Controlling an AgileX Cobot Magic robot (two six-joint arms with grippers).
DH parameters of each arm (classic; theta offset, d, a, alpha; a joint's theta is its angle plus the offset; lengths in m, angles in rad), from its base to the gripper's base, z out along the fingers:
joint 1: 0 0.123 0 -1.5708
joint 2: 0.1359 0 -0.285 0
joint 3: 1.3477 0 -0.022 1.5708
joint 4: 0 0.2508 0 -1.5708
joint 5: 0 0 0.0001 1.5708
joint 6: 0 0.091 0 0
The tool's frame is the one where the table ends.
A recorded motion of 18 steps. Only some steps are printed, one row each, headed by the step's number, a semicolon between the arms.
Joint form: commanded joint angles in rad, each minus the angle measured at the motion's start. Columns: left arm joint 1, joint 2, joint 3, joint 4, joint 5, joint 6; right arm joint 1, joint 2, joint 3, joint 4, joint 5, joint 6.
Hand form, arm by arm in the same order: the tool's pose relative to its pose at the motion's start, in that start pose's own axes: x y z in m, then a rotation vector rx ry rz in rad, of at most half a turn. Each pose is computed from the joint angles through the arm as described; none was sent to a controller.
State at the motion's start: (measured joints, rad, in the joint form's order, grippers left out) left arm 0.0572 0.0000 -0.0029 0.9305 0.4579 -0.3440; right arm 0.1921 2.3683 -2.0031 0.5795 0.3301 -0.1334
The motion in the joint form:
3: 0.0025 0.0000 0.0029 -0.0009 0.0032 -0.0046; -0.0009 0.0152 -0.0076 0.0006 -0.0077 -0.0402
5: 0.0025 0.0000 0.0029 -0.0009 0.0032 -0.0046; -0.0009 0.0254 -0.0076 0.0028 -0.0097 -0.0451
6: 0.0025 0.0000 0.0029 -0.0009 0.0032 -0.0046; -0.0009 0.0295 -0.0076 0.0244 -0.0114 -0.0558
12: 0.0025 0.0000 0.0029 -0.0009 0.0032 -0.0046; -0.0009 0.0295 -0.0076 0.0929 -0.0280 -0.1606
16: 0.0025 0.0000 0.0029 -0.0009 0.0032 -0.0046; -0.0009 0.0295 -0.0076 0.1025 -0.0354 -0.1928
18: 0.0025 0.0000 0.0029 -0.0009 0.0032 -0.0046; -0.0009 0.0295 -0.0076 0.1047 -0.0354 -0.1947
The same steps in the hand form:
3: 0.0011 -0.0004 0.0002 -0.0014 0.0069 -0.0048; 0.0025 -0.0030 0.0045 0.0046 -0.0011 -0.0378
5: 0.0011 -0.0004 0.0002 -0.0014 0.0069 -0.0048; 0.0061 -0.0053 0.0081 0.0081 0.0060 -0.0389
6: 0.0011 -0.0004 0.0002 -0.0014 0.0069 -0.0048; 0.0074 -0.0057 0.0095 0.0033 0.0069 -0.0283
12: 0.0011 -0.0004 0.0002 -0.0014 0.0069 -0.0048; 0.0055 -0.0041 0.0094 -0.0134 -0.0139 -0.0679
16: 0.0011 -0.0004 0.0002 -0.0014 0.0069 -0.0048; 0.0048 -0.0040 0.0094 -0.0140 -0.0219 -0.0908
18: 0.0011 -0.0004 0.0002 -0.0014 0.0069 -0.0048; 0.0048 -0.0040 0.0094 -0.0146 -0.0221 -0.0906

